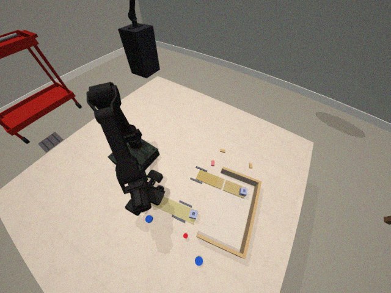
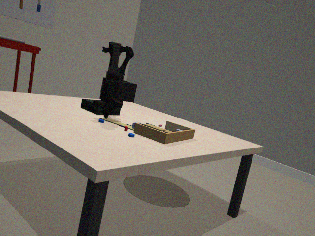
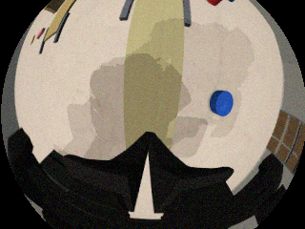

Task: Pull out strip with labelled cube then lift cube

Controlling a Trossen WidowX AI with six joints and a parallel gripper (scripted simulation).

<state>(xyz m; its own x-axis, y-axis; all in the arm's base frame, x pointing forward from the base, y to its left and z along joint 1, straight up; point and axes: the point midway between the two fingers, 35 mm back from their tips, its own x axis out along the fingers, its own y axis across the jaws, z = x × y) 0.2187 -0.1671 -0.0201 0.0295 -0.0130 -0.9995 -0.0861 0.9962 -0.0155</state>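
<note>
Now: the red disc 22 cm ahead of my gripper tip, 5 cm to the right of it and 1 cm above it. From my gripper tip the other things lie so: pink block: 17 cm ahead, 31 cm to the left.
</note>
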